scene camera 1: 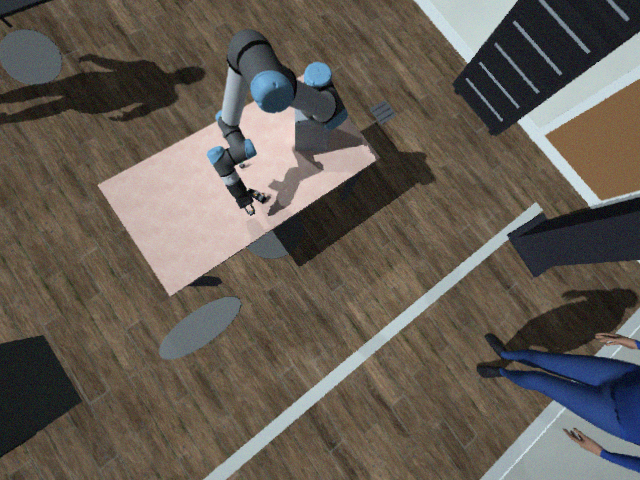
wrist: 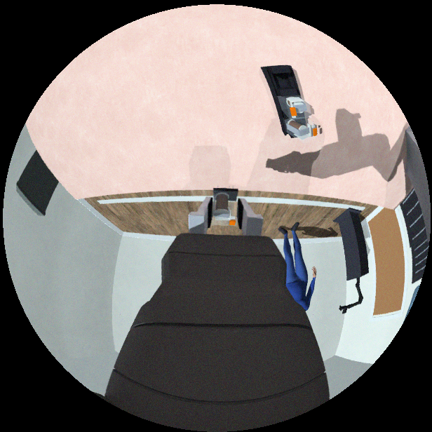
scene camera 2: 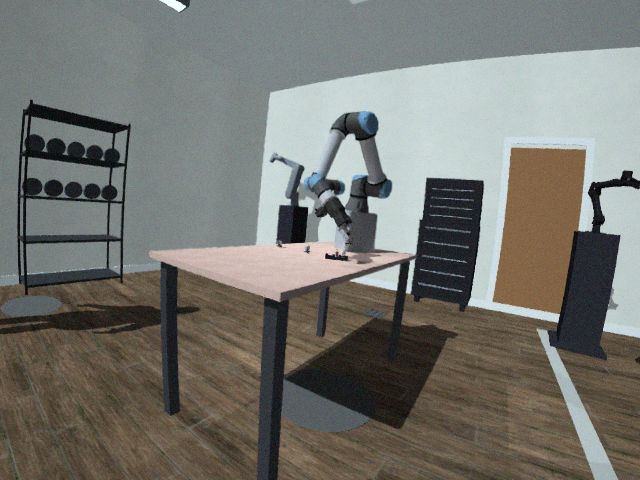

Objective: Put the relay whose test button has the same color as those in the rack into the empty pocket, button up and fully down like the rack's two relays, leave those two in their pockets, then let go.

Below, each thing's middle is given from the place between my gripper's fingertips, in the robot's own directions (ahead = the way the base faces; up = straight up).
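Scene:
Position of the black rack (wrist: 281, 80) relative to my hand: 110 mm to the right, 70 mm behind, 100 mm below.

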